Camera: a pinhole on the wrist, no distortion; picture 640 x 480 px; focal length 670.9 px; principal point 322.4 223.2 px. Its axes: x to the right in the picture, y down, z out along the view. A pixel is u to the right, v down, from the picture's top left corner.
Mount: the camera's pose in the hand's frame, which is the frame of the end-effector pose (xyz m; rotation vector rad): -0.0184 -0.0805 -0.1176 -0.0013 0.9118 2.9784
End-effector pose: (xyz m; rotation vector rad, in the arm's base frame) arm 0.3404 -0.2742 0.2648 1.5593 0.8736 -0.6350
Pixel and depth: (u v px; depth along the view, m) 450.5 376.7 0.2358
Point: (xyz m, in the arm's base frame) 0.3186 -0.3918 0.3013
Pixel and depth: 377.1 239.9 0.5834
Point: 0.5242 -0.6620 0.3855
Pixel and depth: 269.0 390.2 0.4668
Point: 0.4440 -0.6027 0.2400
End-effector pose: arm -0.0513 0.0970 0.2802 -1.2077 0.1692 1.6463
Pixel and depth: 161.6 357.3 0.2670
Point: -0.1501 0.1994 0.2998
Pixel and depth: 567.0 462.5 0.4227
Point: -0.2822 0.1657 0.5502
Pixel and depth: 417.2 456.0 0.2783
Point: -0.1542 0.1647 0.4068
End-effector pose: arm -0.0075 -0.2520 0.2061 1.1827 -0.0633 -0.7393
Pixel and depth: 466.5 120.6 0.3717
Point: -0.0587 -0.2975 0.4517
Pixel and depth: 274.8 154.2 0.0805
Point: -0.0077 -0.2053 0.1630
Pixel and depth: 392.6 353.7 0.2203
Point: -0.0719 -0.3002 0.2622
